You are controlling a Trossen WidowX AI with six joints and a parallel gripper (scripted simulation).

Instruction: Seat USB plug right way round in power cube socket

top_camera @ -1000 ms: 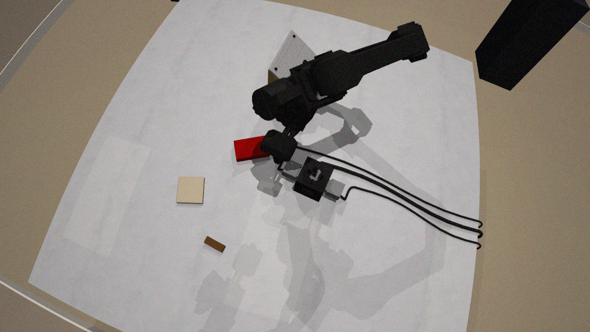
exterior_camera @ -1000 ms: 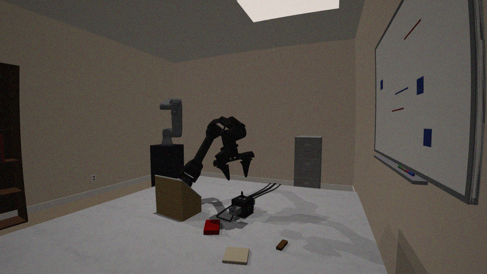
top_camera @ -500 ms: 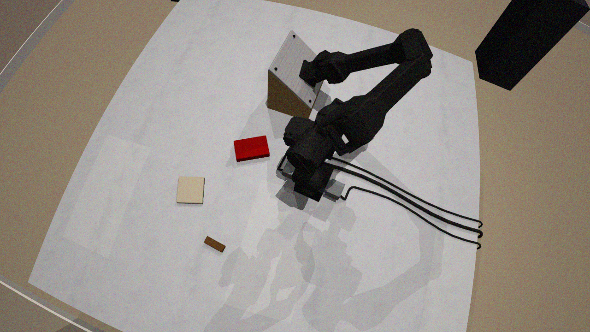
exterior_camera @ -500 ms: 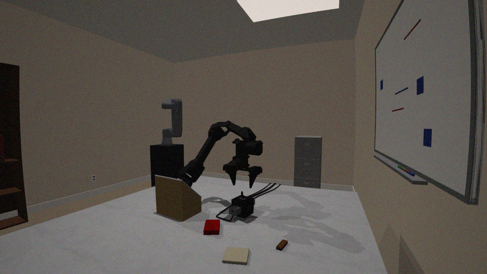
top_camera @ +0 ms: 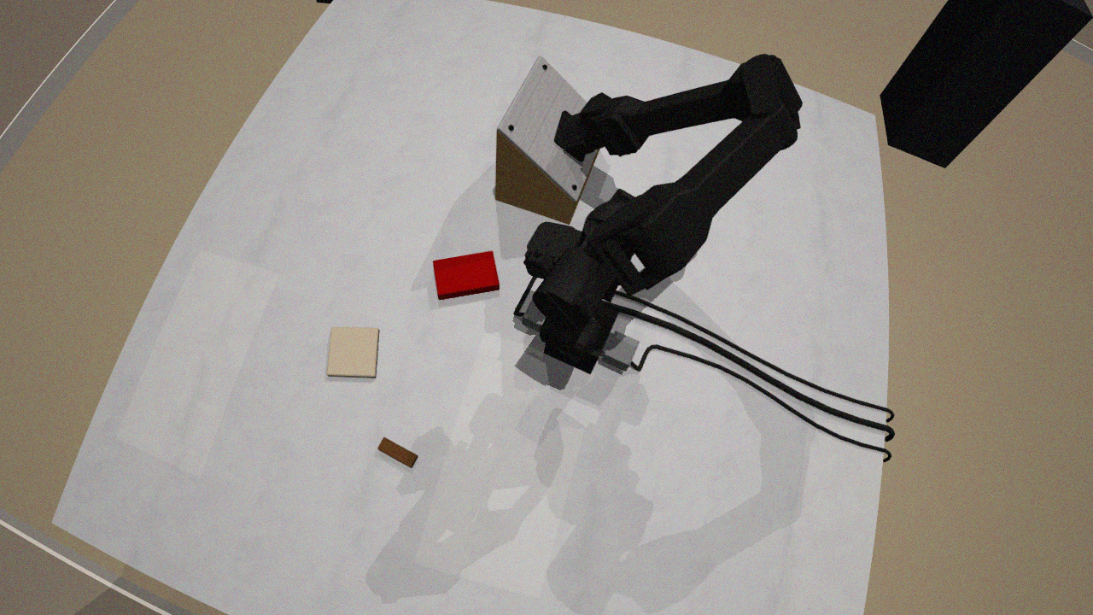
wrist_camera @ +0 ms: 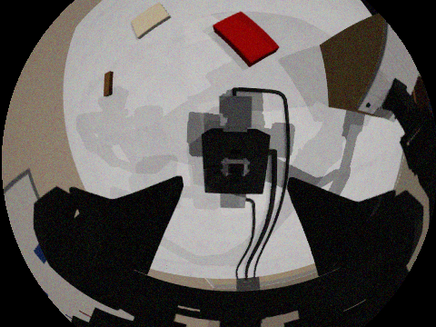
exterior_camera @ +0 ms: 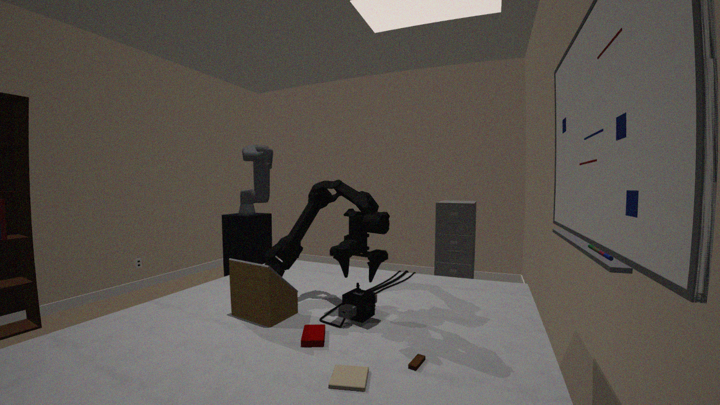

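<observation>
Right now my gripper tip is 3 cm above the USB plug. The rest, counted from my gripper tip: red flat block 6 cm behind, 18 cm to the right, 11 cm below; then cream tile 11 cm ahead, 32 cm to the right, 12 cm below; then small brown block 23 cm ahead, 20 cm to the right, 12 cm below.
</observation>
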